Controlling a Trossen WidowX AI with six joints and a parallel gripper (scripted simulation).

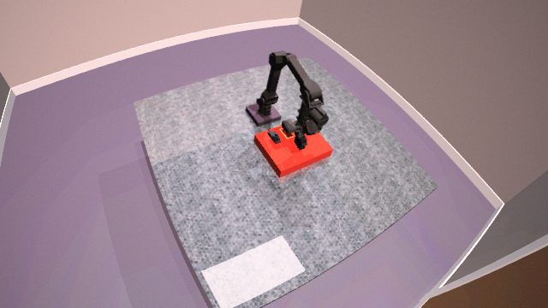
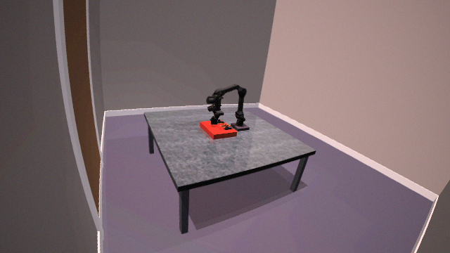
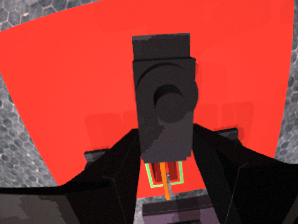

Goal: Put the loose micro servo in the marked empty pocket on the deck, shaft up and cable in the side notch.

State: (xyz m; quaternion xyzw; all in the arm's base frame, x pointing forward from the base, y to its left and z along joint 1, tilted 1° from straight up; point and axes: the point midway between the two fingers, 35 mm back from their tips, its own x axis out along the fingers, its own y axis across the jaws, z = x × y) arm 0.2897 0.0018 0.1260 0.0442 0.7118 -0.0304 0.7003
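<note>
The red deck lies 10 mm ahead of my gripper tip, 10 mm to the left of it and 100 mm below it.
</note>
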